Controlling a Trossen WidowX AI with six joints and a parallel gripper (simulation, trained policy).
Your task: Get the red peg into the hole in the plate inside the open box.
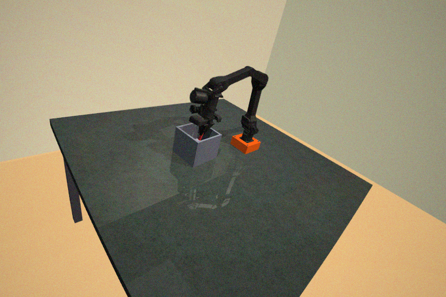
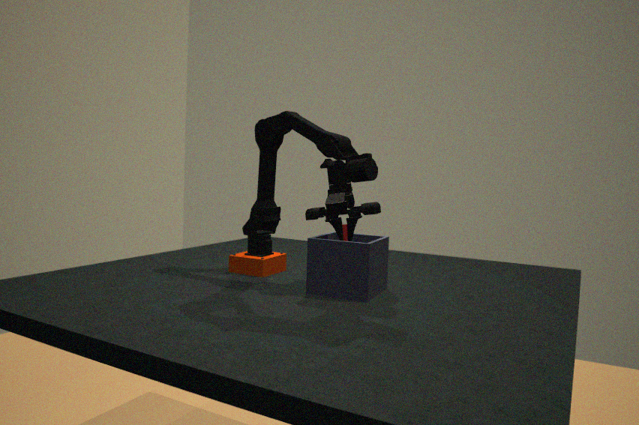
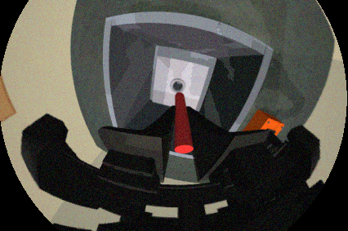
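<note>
The red peg is 1 cm above my gripper tip. Round my gripper tip: plate: 7 cm below, 1 cm to the right, 1 cm ahead.
</note>
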